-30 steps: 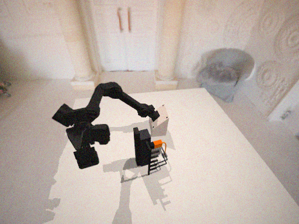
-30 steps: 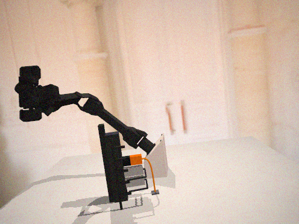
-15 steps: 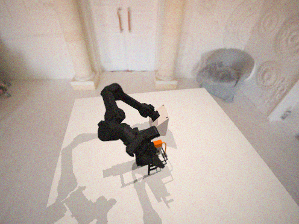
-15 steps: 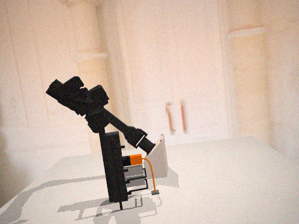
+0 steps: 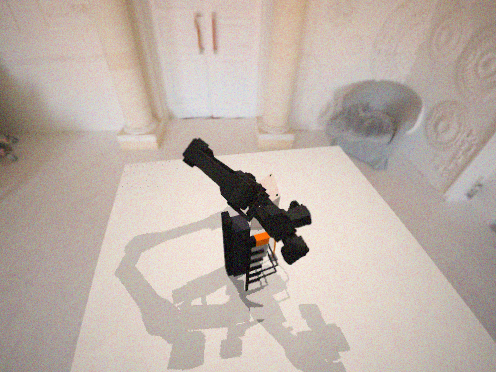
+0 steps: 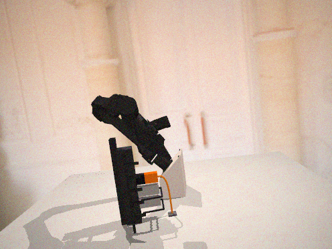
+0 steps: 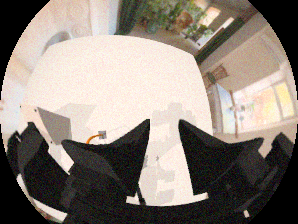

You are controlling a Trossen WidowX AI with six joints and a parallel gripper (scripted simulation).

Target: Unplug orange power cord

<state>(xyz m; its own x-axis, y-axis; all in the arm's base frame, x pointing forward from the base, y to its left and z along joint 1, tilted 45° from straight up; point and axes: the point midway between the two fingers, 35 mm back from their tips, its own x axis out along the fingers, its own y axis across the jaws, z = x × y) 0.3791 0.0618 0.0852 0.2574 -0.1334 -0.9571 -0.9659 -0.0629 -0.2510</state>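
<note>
The orange plug is 120 mm behind my gripper tip, 90 mm to the right of it and 80 mm below it.
</note>
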